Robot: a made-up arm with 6 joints.
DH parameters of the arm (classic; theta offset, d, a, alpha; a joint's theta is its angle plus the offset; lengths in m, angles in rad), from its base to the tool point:
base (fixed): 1.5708 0.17 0 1.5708
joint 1: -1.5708 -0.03 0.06 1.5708
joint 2: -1.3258 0 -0.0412 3.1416
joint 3: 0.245 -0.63 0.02 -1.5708
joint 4: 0 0.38 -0.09 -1.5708
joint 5: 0 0.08 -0.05 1.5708
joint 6: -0.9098 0 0.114 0
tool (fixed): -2.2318 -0.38 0 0
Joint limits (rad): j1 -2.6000..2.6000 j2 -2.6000..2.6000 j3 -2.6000..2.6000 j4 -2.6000..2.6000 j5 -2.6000..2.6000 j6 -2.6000..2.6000
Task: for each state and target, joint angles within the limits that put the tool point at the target. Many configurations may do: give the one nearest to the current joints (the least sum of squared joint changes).
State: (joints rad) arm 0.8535 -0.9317 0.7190 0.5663 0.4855 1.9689
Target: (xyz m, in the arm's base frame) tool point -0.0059 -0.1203 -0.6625
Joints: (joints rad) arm 0.9009 -1.0178 0.7793 0.2630 0.6063 2.0593
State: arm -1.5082 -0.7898 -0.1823 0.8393 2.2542 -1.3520
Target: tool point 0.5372 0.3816 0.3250
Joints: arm -1.9363 -0.8312 -0.1356 1.0547 1.9748 -1.2793
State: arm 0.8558 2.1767 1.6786 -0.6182 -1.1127 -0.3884
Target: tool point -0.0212 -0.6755 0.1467
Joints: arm 0.8125 1.5945 2.2067 -0.4614 -1.6667 -0.2090
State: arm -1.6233 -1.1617 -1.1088 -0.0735 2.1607 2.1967
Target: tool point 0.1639 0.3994 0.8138
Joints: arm -1.2977 -0.9196 -1.4322 0.6220 1.8444 2.0189
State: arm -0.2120 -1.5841 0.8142 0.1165 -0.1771 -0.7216
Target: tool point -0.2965 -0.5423 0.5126
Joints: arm -0.8059 -1.9758 1.1225 -0.0824 0.3105 -0.9097
